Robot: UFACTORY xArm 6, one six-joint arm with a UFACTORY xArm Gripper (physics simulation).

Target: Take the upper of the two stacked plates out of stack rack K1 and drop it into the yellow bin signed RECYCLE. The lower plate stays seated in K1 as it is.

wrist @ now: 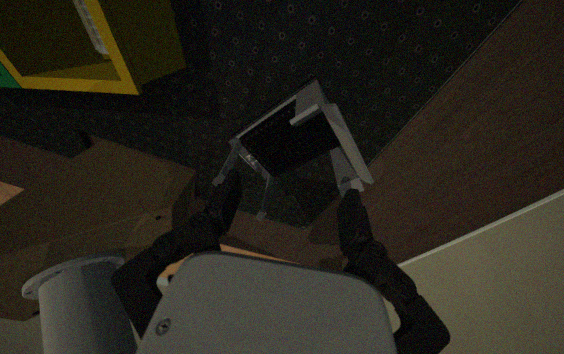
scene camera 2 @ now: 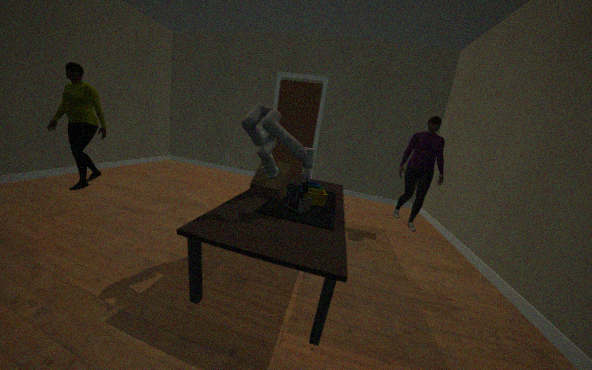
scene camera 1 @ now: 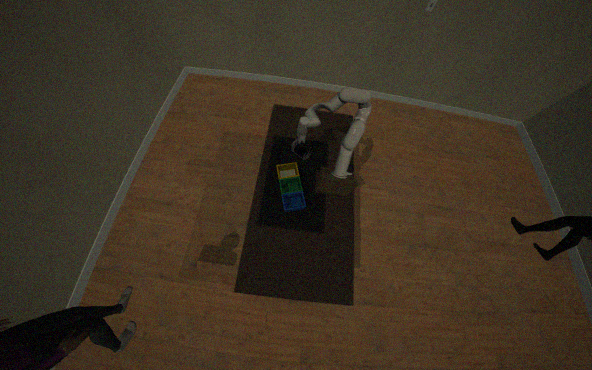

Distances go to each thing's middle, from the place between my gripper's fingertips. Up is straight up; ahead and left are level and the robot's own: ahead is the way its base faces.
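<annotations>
So you can picture it, there's a black microplate (wrist: 278,146) here, and my hand is 20 mm beyond it and 120 mm above it.
</annotations>
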